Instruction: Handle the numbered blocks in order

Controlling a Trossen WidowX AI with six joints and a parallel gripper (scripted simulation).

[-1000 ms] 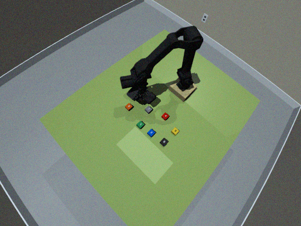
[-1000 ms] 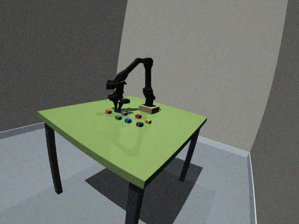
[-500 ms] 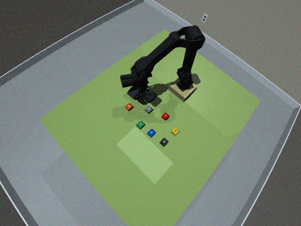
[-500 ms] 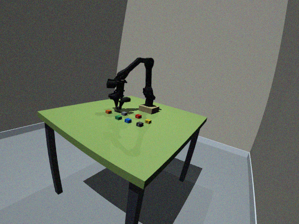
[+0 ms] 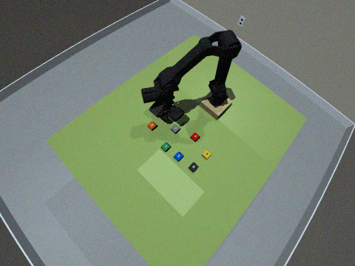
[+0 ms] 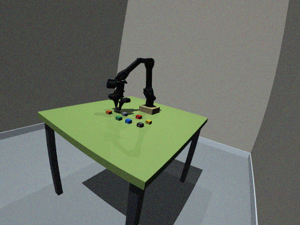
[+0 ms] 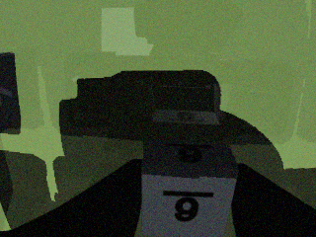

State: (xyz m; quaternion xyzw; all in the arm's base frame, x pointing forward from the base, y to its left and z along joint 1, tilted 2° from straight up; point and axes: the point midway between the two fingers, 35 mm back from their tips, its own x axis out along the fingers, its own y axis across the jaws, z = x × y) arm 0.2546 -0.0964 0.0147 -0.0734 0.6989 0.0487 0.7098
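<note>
My gripper tip is now 10 mm short of the grey block, 100 mm to the right of it and 10 mm above it. The rest, counted from my gripper tip: white block (10 mm behind); green block (100 mm ahead, 150 mm to the left, 10 mm below); orange block (90 mm ahead, 20 mm to the left, 10 mm below).
</note>
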